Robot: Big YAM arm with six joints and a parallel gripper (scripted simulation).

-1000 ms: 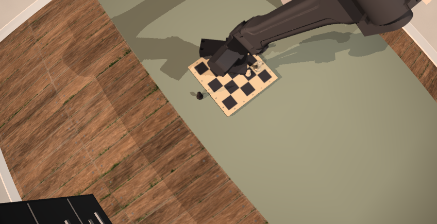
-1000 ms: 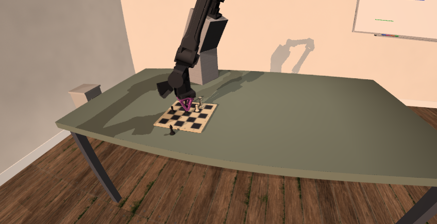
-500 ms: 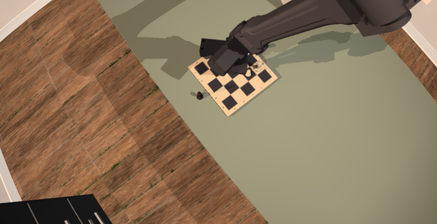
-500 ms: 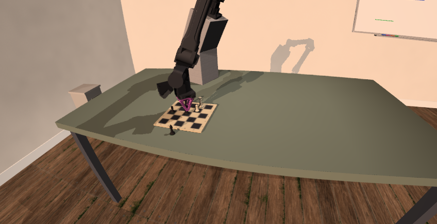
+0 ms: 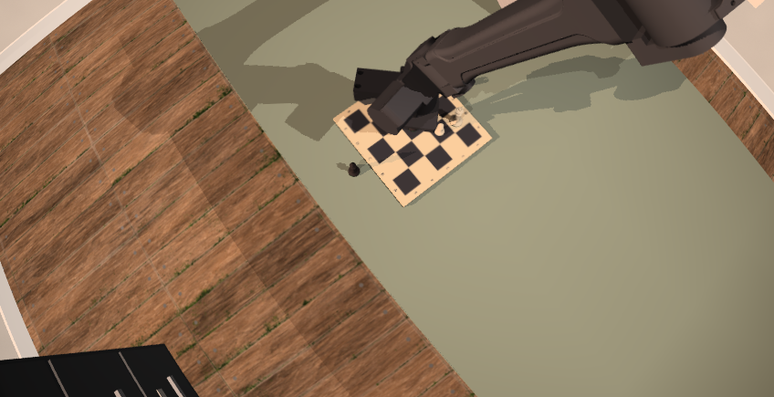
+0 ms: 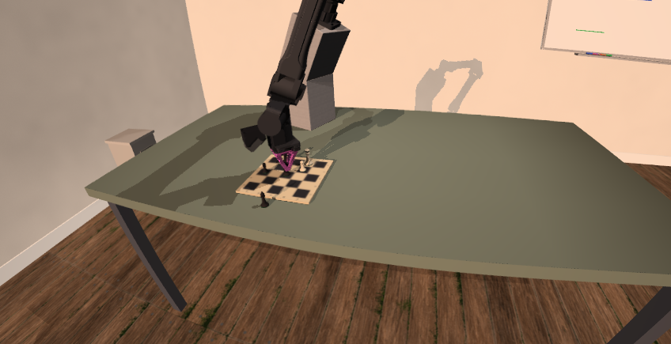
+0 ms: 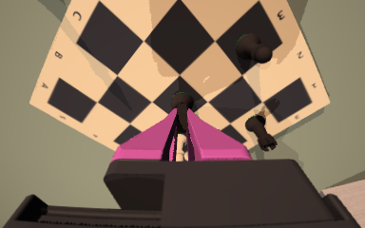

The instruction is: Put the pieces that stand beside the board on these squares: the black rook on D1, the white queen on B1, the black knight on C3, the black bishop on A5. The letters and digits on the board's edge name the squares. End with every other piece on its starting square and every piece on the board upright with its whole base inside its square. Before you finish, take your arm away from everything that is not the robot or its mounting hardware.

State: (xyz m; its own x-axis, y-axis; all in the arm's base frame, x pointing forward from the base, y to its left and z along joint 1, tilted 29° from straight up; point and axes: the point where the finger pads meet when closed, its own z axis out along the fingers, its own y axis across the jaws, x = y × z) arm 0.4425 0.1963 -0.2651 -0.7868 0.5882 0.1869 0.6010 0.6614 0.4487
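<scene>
Now: the chessboard 30 mm below my hand. From my hand the other things lie so: small white piece (40 mm behind, 30 mm to the left, 10 mm below); white queen (80 mm behind, 30 mm to the left).
</scene>
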